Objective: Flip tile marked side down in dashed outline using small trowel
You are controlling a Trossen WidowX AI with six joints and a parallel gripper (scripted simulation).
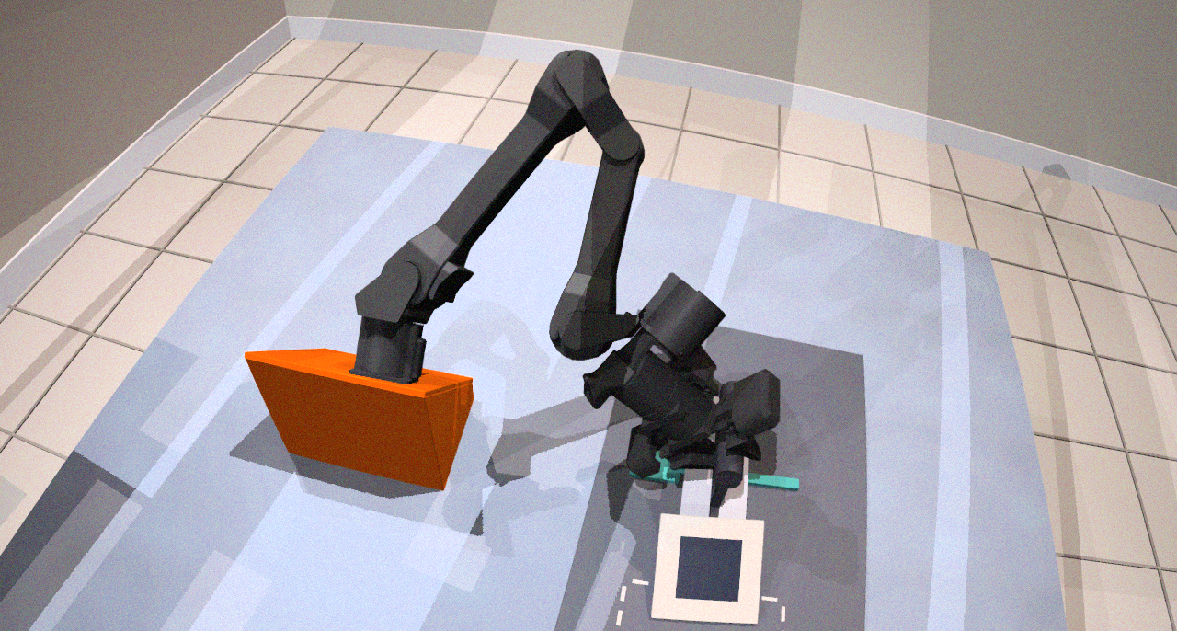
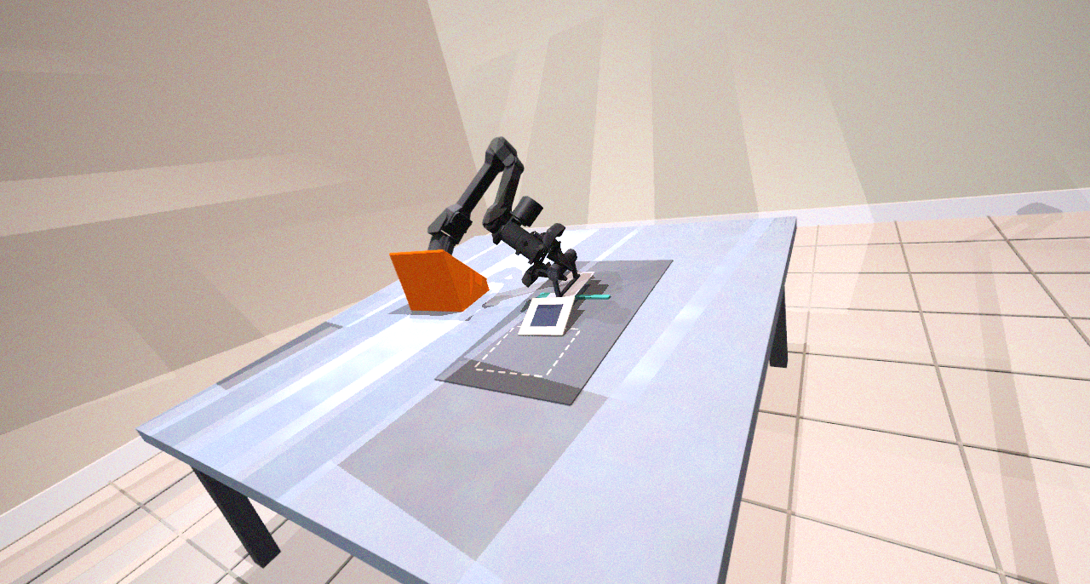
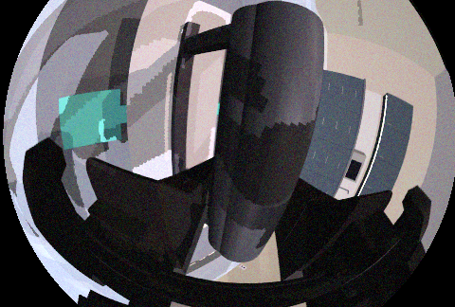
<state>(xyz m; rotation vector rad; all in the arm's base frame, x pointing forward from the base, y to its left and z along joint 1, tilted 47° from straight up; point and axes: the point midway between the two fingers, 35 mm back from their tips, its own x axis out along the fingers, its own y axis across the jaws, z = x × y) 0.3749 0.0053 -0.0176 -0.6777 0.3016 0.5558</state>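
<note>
Now: the teal trowel 4 cm behind my gripper tip, 3 cm to the left of it and 8 cm below it. Also, from my gripper tip: tile: 3 cm behind, 11 cm to the right, 6 cm below; dark mat: 5 cm to the right, 10 cm below.
</note>
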